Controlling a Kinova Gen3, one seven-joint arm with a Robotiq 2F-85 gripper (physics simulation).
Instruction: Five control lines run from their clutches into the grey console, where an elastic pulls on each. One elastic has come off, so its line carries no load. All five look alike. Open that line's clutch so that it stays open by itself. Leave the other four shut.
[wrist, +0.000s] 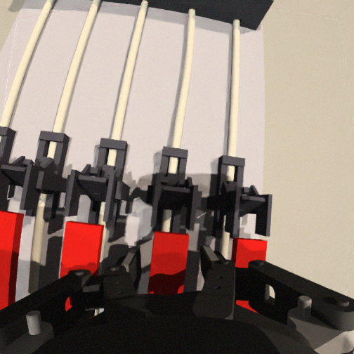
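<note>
Pale control lines run from their dark clutches to the console at the top. The one second from the right bends gently; the rightmost is nearly straight. The elastics do not show. Red levers lie below the clutches, all similar. The leftmost clutch is cut by the edge. My gripper is partly open, its fingers on either side of the lever second from the right, with gaps on both sides. Its body hides the levers' lower ends.
Dark clutch frames stand close together above the levers, with side plates jutting out between them. The pale base panel lies under the lines. Beige surface extends to the right.
</note>
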